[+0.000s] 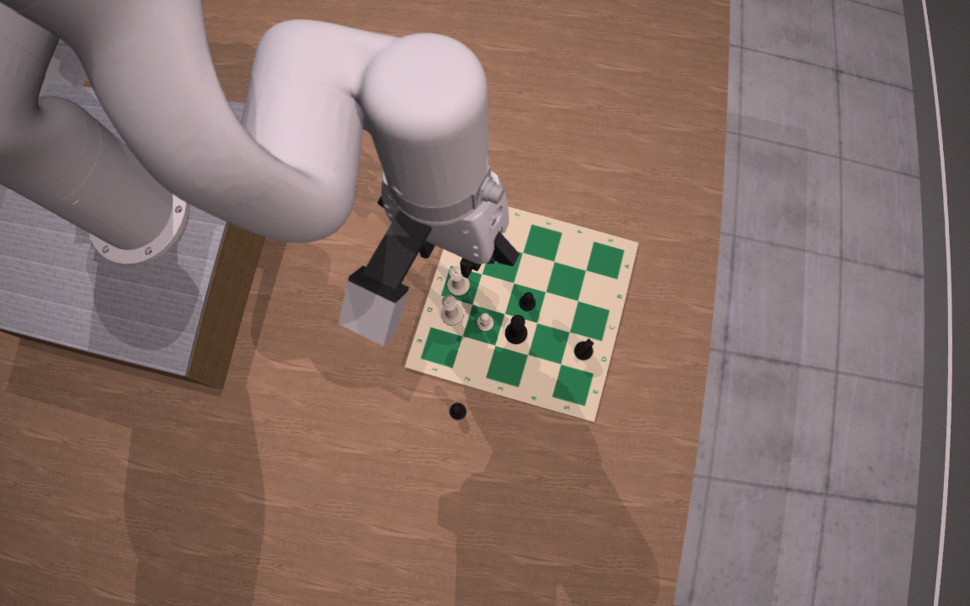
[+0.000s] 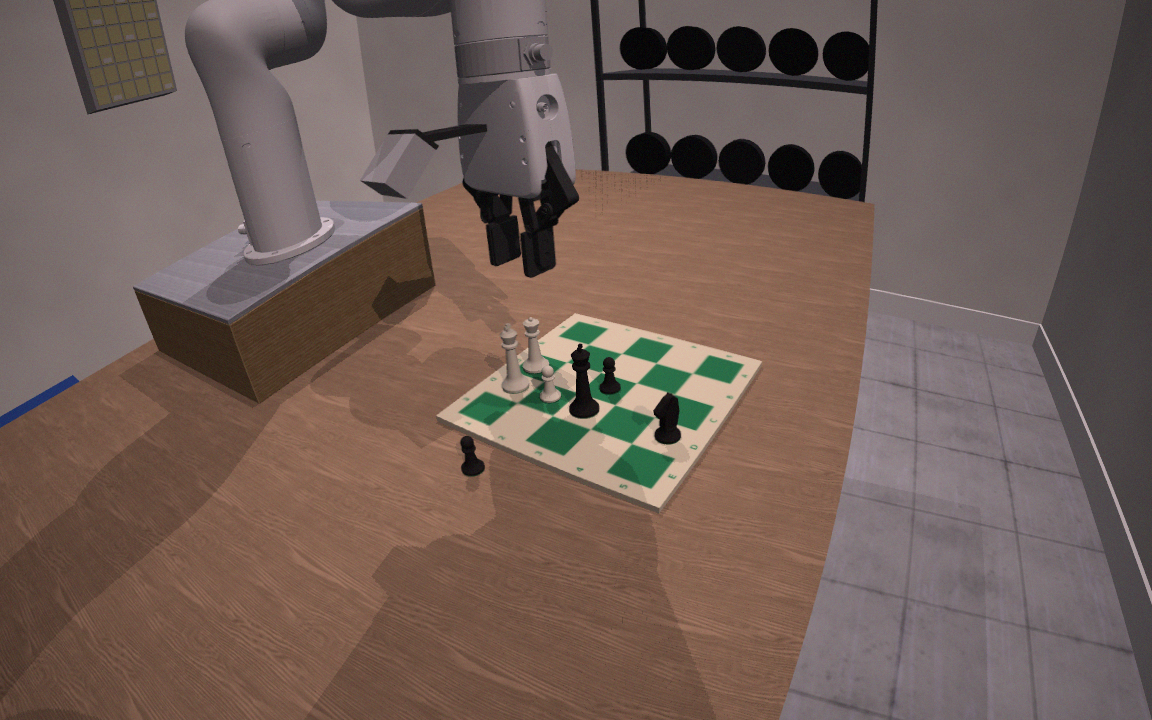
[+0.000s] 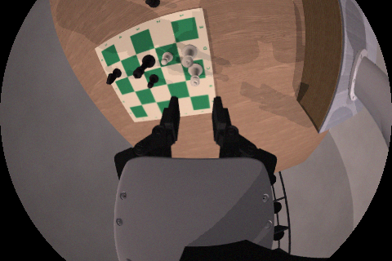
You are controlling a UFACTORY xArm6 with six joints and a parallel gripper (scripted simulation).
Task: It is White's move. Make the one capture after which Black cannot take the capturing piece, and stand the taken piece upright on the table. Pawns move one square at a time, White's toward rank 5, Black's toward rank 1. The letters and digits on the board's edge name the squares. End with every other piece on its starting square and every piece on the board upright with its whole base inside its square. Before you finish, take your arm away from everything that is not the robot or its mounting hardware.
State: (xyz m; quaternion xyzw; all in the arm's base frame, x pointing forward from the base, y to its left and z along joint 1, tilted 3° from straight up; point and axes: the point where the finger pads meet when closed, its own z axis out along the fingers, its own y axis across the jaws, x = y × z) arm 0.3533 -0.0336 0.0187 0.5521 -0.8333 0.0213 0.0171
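The white king is 9 cm below my hand and 4 cm to the right of it. Also, from my hand: white pawn: 11 cm below, 4 cm to the right, 4 cm ahead; cream chessboard: 13 cm below, 8 cm ahead, 2 cm to the right; tall black piece: 9 cm below, 7 cm ahead, 5 cm to the right.
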